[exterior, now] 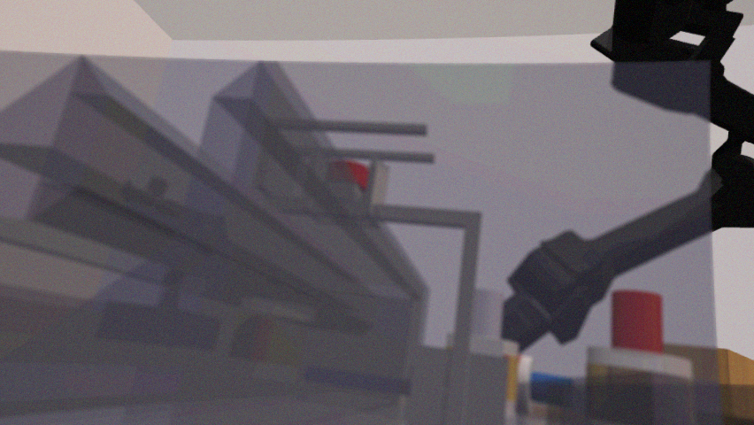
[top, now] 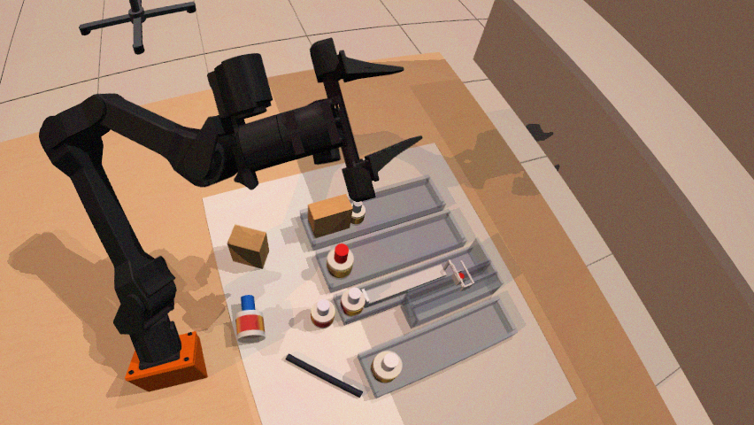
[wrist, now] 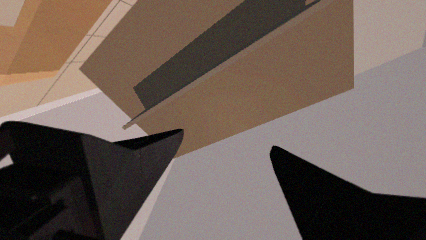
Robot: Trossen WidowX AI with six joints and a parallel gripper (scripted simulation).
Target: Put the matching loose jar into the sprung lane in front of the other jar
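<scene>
Now: gripper tip 390 mm above the black bar, 190 mm to the left of it and 170 mm past it. Also, from my gripper tip: red mark 320 mm below, 120 mm to the right, 110 mm ahead; then sprung lane 380 mm below, 110 mm to the right, 80 mm ahead.
</scene>
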